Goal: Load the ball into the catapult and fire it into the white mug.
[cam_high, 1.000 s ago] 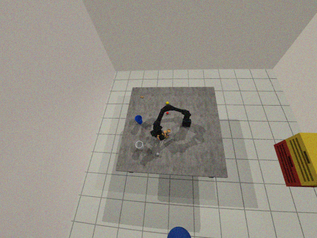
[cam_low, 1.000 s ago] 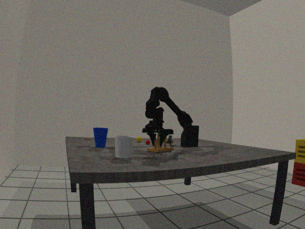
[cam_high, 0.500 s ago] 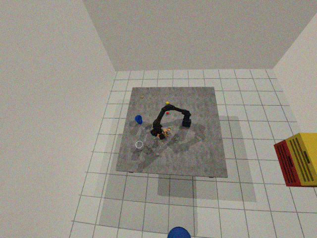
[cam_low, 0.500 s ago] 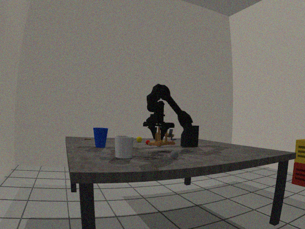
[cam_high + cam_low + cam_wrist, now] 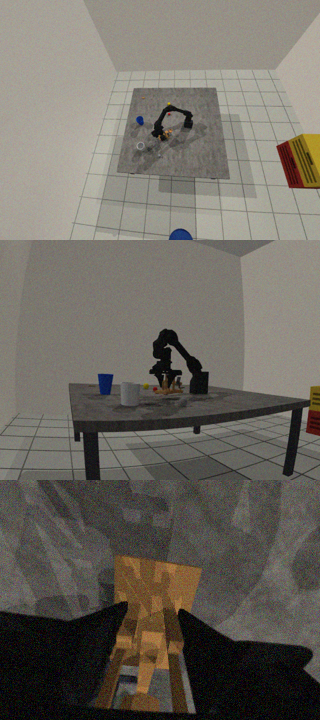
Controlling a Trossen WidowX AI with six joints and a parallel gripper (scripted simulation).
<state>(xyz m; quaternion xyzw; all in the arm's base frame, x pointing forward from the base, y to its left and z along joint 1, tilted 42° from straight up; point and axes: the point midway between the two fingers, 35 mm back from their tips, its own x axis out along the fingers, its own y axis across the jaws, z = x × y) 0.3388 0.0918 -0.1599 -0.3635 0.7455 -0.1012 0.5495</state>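
Right now my gripper tip is 100 mm past the red ball, 340 mm to the left of it and 50 mm above it. From my gripper tip the other things lie so: grey ball (30 mm ahead, 240 mm to the left, 40 mm below); white mug (250 mm ahead, 140 mm to the left, 30 mm below); wooden catapult (70 mm behind, 20 mm to the right, 20 mm above).
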